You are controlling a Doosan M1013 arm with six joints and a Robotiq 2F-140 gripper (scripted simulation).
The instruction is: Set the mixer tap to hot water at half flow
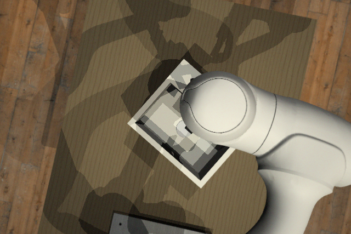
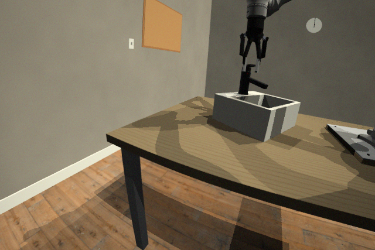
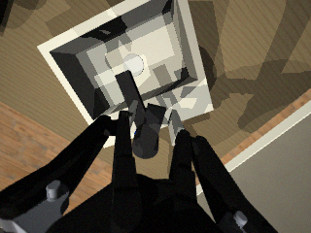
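My gripper is now 2 cm to the left of the lever. The rest, counted from my hand: black mixer tap: 4 cm to the right, 5 cm below; white sink: 8 cm behind, 2 cm to the left, 24 cm below.
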